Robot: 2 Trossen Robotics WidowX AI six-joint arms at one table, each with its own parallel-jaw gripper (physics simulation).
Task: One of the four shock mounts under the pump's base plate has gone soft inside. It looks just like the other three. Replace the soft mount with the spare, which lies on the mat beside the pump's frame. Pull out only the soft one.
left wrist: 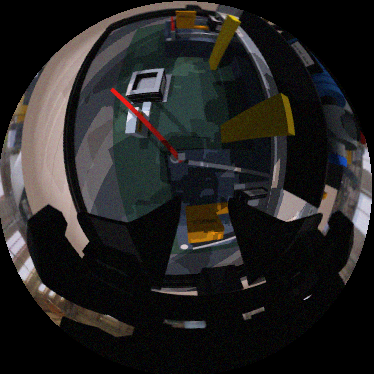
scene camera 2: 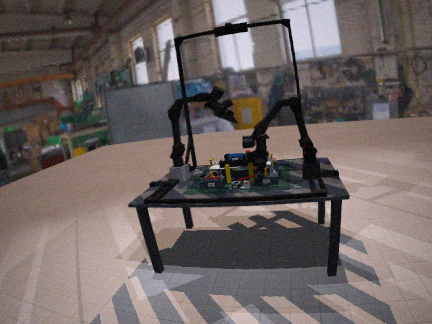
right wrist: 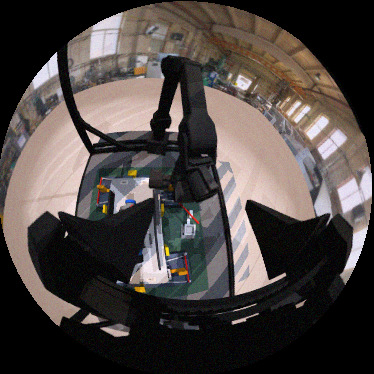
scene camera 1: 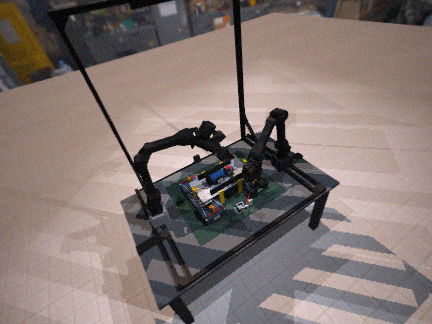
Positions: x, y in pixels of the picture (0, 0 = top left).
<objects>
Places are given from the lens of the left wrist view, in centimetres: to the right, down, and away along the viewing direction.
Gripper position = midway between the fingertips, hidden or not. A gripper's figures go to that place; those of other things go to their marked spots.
left gripper [left wrist: 204, 201]: 2, 1, 10
pump [left wrist: 301, 164]: 9, -2, 4
green mat [left wrist: 200, 99]: 2, -13, 12
yellow post [left wrist: 271, 117]: 6, -4, 4
The marked spots on the green mat and the pump are 15 cm apart.
</objects>
